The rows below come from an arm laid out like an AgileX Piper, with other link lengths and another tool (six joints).
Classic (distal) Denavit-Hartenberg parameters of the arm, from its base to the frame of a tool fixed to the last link. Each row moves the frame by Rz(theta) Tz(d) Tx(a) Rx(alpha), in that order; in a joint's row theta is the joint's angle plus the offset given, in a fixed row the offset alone. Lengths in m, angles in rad.
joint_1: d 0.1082  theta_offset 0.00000  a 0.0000  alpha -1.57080
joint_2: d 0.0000  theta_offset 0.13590  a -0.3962  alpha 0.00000
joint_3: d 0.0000  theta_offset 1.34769  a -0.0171  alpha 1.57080
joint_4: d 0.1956  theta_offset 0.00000  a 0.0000  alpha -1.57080
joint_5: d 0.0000  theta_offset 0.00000  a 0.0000  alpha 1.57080
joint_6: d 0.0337  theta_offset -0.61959  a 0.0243  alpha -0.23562
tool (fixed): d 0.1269  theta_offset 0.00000  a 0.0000  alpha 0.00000
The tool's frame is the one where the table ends.
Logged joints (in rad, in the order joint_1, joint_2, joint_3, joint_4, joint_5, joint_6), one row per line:
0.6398, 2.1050, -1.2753, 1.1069, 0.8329, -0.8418
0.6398, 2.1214, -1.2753, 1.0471, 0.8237, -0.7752
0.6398, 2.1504, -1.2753, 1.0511, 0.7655, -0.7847
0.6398, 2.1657, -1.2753, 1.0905, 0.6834, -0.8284
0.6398, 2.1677, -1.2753, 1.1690, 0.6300, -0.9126
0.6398, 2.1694, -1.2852, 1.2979, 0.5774, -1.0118
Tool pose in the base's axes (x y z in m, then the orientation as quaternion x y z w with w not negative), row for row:
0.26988, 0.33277, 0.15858, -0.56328, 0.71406, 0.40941, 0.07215
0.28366, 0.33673, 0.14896, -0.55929, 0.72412, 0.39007, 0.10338
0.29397, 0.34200, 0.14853, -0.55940, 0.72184, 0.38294, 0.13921
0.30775, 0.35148, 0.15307, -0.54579, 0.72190, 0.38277, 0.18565
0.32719, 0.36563, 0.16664, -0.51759, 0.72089, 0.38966, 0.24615
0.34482, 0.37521, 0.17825, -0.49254, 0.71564, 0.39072, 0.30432
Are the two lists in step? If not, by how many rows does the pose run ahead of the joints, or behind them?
The pose runs 2 rows ahead of the joints: the pose in row i belongs to the joints in row i + 2.
